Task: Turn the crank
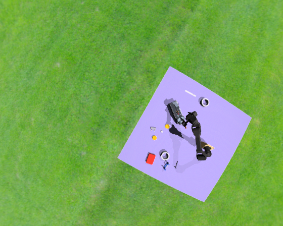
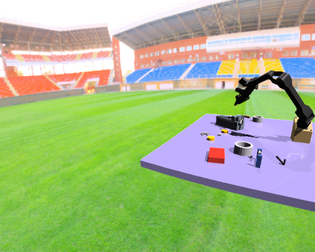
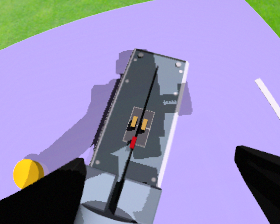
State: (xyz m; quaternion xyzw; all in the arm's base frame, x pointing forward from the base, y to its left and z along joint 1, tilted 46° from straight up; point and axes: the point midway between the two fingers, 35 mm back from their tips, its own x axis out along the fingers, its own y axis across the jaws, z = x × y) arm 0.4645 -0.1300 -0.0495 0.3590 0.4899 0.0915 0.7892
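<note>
Now: the brown crank handle 10 cm behind my gripper tip, 8 cm to the left of it and 8 cm below it. Also, from my gripper tip: red pointer: 11 cm below, 4 cm ahead, 1 cm to the left; white bar: 30 cm to the right, 20 cm below, 4 cm ahead; small grey bracket: 32 cm to the left, 19 cm below, 16 cm ahead.
</note>
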